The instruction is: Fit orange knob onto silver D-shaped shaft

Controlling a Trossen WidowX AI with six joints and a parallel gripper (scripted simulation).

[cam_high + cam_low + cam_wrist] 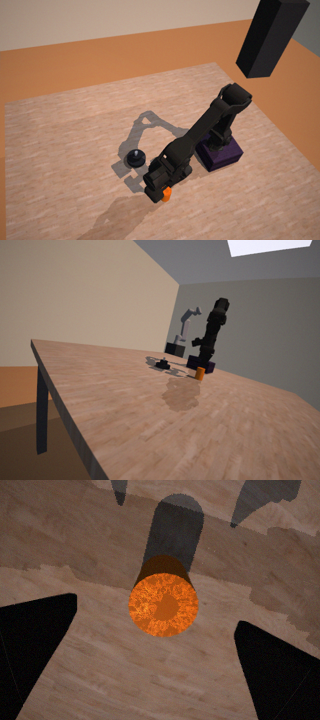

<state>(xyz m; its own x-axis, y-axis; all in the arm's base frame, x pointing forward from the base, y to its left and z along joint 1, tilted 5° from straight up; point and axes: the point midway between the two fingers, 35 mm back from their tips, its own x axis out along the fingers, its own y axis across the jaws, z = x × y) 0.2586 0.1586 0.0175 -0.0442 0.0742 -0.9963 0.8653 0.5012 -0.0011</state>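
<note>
Now: the orange knob 3 cm below my gripper tip. From my gripper tip the other things lie so: round pedestal (8 cm ahead, 19 cm to the right, 4 cm below).
</note>
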